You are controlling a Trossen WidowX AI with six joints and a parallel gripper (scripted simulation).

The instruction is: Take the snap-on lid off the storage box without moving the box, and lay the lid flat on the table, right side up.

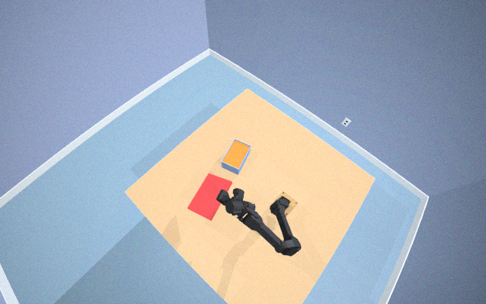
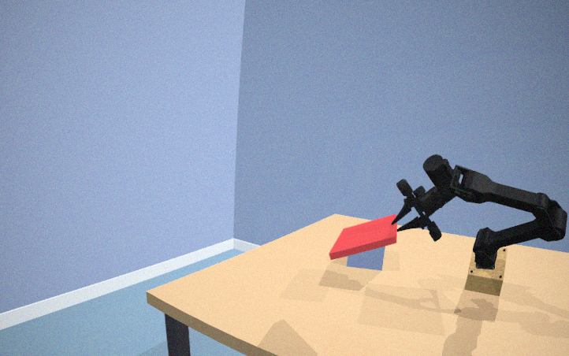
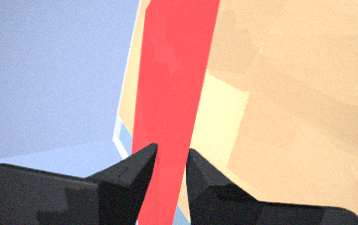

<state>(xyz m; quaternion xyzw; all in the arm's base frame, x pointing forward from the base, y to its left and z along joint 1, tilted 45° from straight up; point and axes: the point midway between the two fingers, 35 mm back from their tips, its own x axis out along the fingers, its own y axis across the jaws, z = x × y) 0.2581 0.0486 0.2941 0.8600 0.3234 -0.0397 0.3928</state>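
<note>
Now: gripper tip 70 mm short of the red lid, 30 mm above it and 10 mm to the right of it. Also, from my gripper tip: blue storage box: 330 mm to the right, 180 mm below, 140 mm ahead.
</note>
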